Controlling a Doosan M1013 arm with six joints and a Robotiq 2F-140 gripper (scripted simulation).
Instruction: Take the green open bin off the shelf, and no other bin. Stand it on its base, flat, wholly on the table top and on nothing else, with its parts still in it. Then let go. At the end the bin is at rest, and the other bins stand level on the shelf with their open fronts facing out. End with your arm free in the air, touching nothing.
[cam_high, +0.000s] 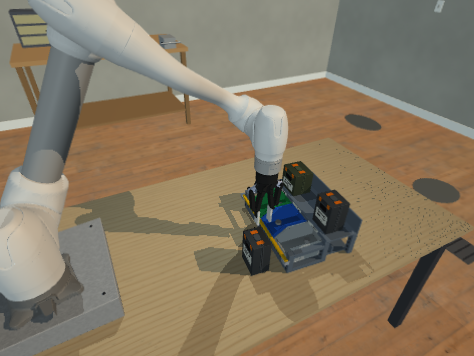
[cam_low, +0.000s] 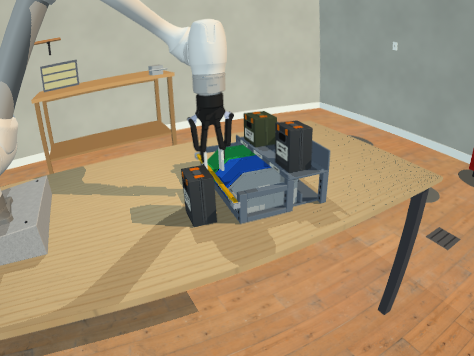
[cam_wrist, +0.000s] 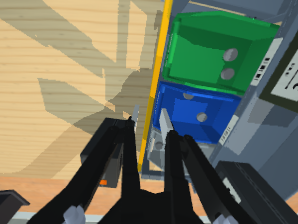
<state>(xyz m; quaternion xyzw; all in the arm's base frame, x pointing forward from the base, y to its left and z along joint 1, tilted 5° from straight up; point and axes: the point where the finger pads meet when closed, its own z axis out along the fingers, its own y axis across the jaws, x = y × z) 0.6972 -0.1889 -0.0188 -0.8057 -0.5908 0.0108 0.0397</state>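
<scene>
The thin yellow bar is 50 mm below my hand. Also, from my hand: green open bin: 130 mm ahead, 80 mm to the left, 70 mm below; grey bin: 140 mm to the right, 70 mm below, 70 mm ahead; blue bin: 100 mm ahead, 70 mm below, 30 mm to the right.
</scene>
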